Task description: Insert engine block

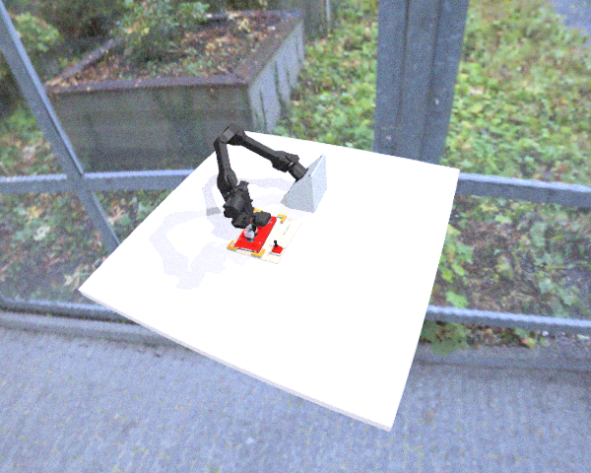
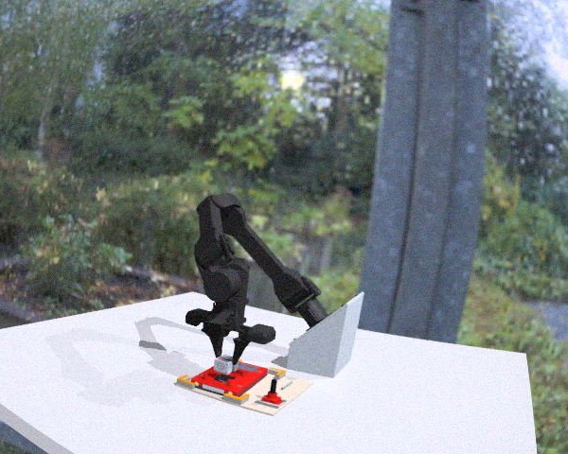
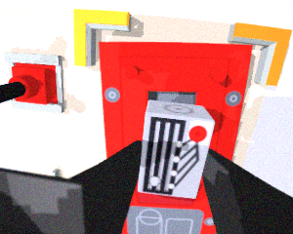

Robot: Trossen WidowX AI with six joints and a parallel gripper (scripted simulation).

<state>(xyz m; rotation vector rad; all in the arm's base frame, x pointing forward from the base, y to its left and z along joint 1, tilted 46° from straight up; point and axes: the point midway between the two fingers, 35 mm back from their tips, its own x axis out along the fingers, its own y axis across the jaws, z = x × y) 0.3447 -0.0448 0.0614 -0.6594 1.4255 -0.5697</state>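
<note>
Right now the small grey engine block is 1 cm below my gripper tip.
</note>
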